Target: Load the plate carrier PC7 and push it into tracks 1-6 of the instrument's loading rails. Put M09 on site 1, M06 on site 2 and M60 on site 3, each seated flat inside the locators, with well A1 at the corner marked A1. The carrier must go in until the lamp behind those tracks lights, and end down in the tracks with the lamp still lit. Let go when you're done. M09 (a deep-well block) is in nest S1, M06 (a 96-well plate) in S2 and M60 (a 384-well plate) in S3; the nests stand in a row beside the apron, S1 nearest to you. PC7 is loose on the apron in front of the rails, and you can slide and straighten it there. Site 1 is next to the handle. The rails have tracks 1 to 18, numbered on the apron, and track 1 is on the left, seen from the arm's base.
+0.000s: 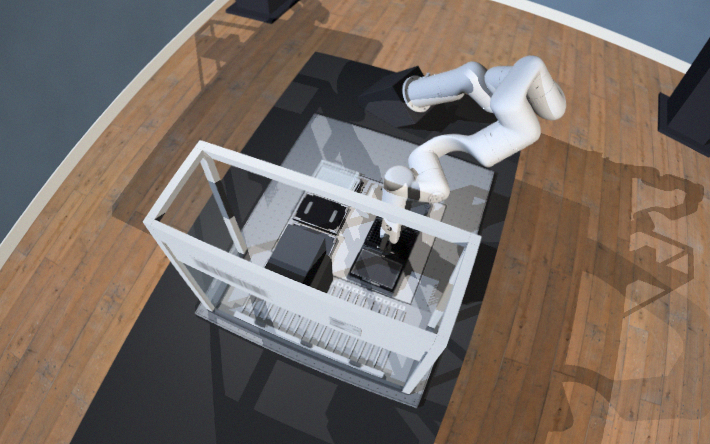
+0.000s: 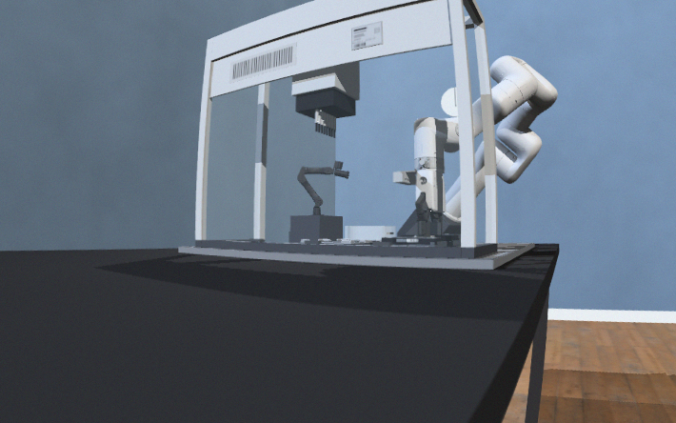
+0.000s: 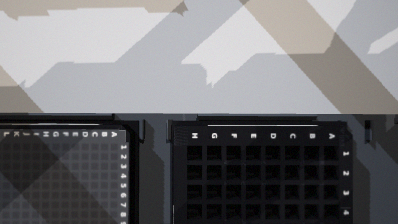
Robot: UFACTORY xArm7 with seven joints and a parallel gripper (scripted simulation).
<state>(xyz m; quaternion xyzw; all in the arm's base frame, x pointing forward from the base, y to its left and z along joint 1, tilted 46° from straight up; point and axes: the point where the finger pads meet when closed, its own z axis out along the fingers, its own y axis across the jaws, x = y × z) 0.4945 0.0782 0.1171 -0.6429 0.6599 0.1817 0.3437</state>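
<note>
The dark plate carrier PC7 is 20 mm below my hand and 10 mm behind it. Round my hand: corner post: 370 mm ahead, 230 mm to the left, 210 mm above; white deep-well block M09: 230 mm to the right, 100 mm behind.
</note>
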